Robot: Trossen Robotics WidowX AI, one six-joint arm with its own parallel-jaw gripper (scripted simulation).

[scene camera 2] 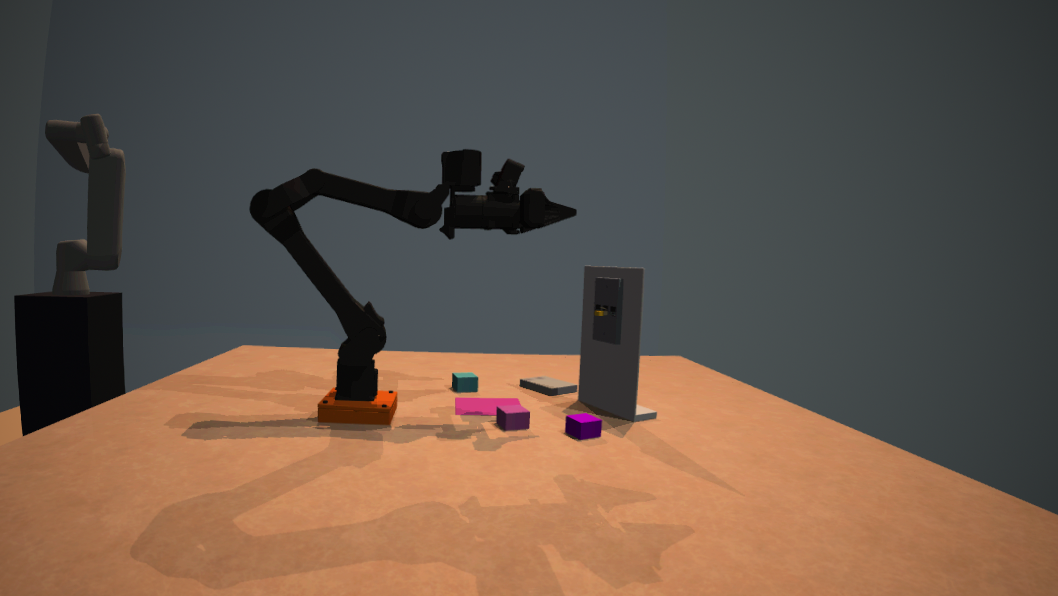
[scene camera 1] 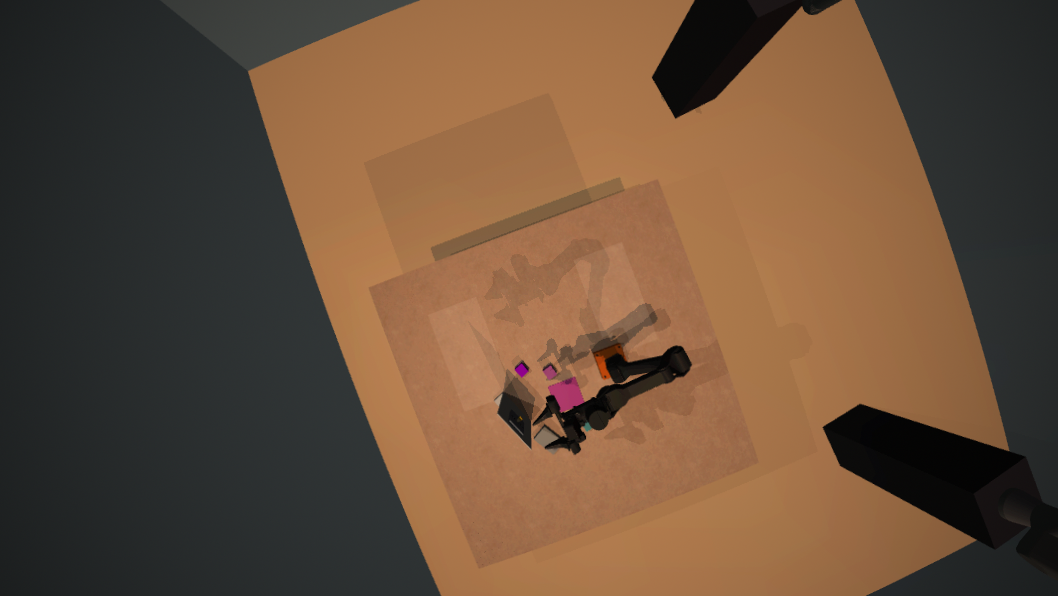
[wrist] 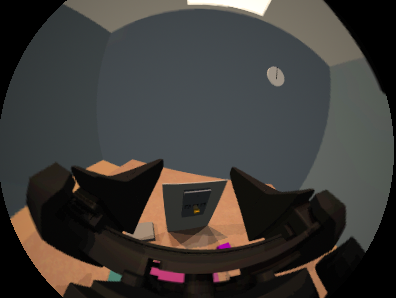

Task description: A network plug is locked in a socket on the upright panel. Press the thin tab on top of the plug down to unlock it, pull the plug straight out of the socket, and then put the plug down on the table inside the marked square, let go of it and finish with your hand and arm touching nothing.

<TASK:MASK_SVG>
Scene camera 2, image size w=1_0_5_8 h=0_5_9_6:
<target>my gripper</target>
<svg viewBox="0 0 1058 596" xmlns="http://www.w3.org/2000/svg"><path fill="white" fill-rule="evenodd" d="M482 195L481 228L484 228L484 230L503 229L506 234L519 234L577 216L576 209L549 201L542 188L527 189L520 195L519 200L519 187L516 187L516 184L525 165L507 159L503 164L500 172L494 173L491 180L493 186L490 187L490 190L493 191L487 191L486 195Z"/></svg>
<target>flat grey slab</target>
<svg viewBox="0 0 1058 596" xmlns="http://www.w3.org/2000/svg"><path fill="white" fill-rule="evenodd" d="M520 378L520 386L551 396L574 393L578 389L578 384L549 376Z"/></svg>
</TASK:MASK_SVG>
